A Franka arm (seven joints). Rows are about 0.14 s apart.
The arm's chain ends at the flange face. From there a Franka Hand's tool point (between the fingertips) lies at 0.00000 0.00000 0.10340 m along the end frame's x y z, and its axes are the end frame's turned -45 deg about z.
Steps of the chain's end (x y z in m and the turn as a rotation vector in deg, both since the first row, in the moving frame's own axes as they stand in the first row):
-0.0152, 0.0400, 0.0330, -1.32, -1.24, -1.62
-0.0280, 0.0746, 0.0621, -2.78, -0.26, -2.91
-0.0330, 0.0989, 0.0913, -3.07, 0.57, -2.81
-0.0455, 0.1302, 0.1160, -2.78, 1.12, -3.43
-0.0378, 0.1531, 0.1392, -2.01, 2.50, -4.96
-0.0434, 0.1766, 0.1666, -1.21, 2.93, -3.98
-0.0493, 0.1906, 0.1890, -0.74, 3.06, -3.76
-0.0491, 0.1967, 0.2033, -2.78, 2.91, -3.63
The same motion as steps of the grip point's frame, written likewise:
-0.0423, 0.0177, 0.0329, -0.06, -1.81, -1.62
-0.0763, 0.0363, 0.0620, -1.78, -2.15, -2.91
-0.0963, 0.0513, 0.0911, -2.57, -1.77, -2.81
-0.1262, 0.0649, 0.1159, -2.76, -1.17, -3.43
-0.1341, 0.0872, 0.1390, -3.19, 0.35, -4.96
-0.1532, 0.0994, 0.1664, -2.93, 1.22, -3.98
-0.1665, 0.1047, 0.1888, -2.69, 1.64, -3.76
-0.1734, 0.1116, 0.2030, -4.02, 0.09, -3.63

